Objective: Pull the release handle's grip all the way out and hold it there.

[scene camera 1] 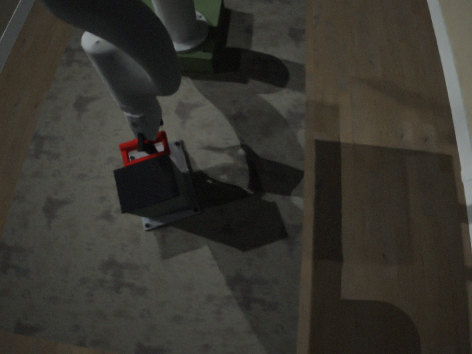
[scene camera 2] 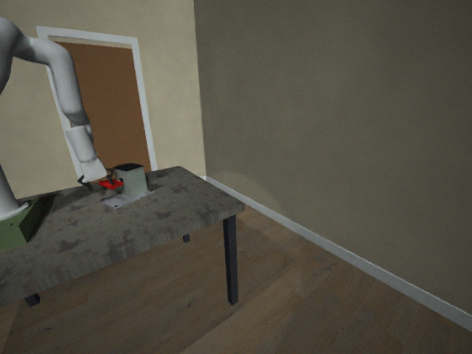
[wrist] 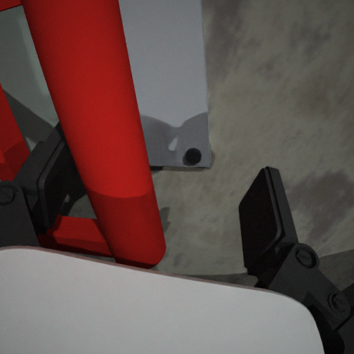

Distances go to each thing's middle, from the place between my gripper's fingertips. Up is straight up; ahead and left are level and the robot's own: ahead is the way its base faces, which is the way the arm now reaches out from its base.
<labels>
My gripper is now 110 mm short of the grey base plate (scene camera 1: 177, 155), 20 mm to the right of it and 80 mm above it.
</labels>
